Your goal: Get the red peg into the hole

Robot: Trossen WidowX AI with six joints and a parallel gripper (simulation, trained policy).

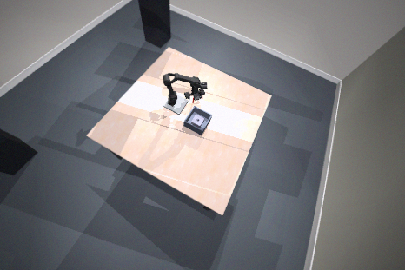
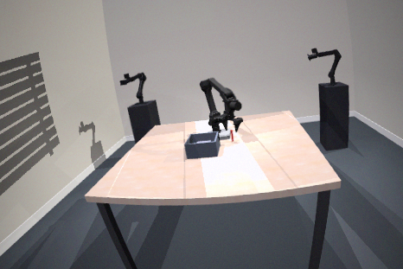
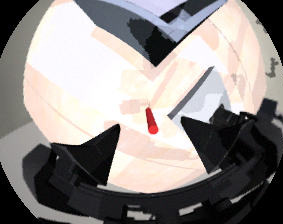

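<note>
Right now my gripper tip is 10 mm past the red peg and 30 mm above it. Round my gripper tip: dark grey box 140 mm ahead, 170 mm to the right, 40 mm below.
</note>
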